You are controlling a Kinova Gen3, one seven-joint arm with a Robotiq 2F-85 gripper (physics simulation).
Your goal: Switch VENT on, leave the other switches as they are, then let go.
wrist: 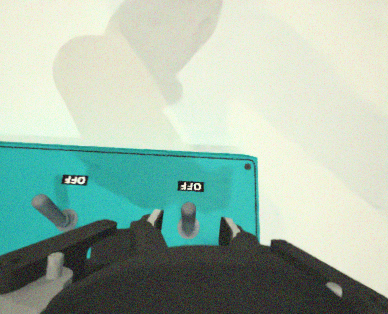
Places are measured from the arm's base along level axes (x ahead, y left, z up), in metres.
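Where they show: gripper, fingertip midpoint: (191, 225).
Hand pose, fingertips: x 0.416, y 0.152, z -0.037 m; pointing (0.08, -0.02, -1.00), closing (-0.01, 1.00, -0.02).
Things, the pixels of their top centre, and the offset from my fingertips. "*": a spot on its surface instead. Level surfaces: height alone.
- teal switch panel at its surface level: 0.058 m down
- grey toggle switch at its top centre: (187, 229) 0.002 m up, 0.002 m ahead, 0.002 m right
- upside-down OFF label at a spot on its surface: (190, 186) * 0.052 m down, 0.020 m back, 0.004 m right
- second grey toggle at its top centre: (35, 220) 0.002 m up, 0.012 m ahead, 0.122 m right
- dark screw at its top centre: (248, 166) 0.059 m down, 0.048 m back, 0.053 m left
- pale surface at its surface level: 0.124 m down
A teal switch panel (125, 165) crosses the lower half of the wrist view. A grey toggle switch (188, 215) stands on it near the right end, its lever pointing up the view toward an upside-down OFF label (190, 186). My gripper (191, 225) is partly open, with one finger on each side of this lever and a gap to both. A second grey toggle (52, 211) stands to the left, leaning up and left, below another OFF label (75, 180). No VENT name shows, so I cannot tell which switch is VENT. The panel's lower part is hidden behind the gripper.
The panel's right edge runs just right of my right finger, with a dark screw (247, 166) in its upper right corner. A pale surface (310, 100) lies beyond the panel, with soft grey shadows of the arm across it.
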